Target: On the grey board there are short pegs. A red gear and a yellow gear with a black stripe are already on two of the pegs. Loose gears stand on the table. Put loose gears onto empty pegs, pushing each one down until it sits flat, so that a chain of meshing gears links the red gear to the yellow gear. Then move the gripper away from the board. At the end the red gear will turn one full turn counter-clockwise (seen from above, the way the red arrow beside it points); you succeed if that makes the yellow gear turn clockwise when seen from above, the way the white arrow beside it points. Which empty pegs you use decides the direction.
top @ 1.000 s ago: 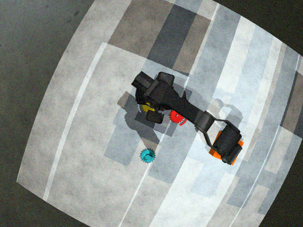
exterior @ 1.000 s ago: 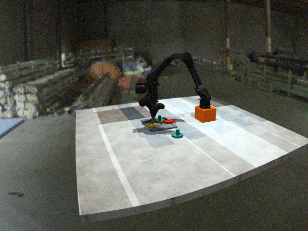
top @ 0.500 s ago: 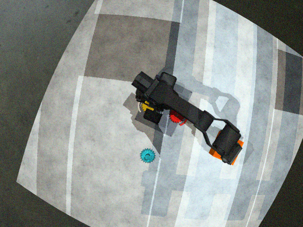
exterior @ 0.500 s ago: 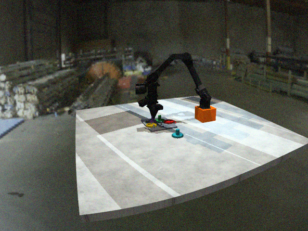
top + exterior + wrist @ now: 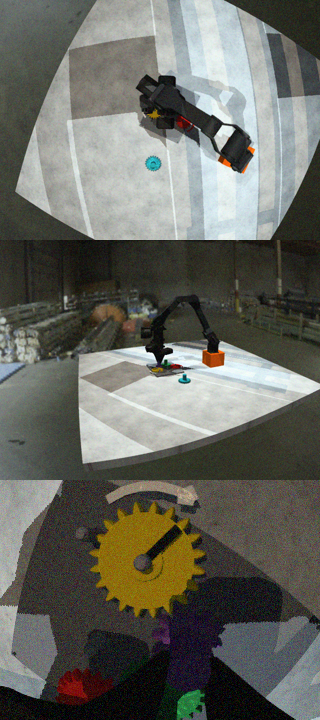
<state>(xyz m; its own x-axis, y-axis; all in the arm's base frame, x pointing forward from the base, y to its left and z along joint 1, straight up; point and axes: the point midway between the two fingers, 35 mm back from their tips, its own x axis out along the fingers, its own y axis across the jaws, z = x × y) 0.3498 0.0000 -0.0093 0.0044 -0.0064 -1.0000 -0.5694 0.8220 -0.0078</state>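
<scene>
The purple gear is 10 mm below my gripper tip. From my gripper tip the other things lie so: red gear 100 mm behind, 10 mm to the left, 20 mm below; yellow gear 20 mm ahead, 50 mm to the left, 20 mm below; green gear 40 mm behind, 20 mm to the right, 20 mm below.
</scene>
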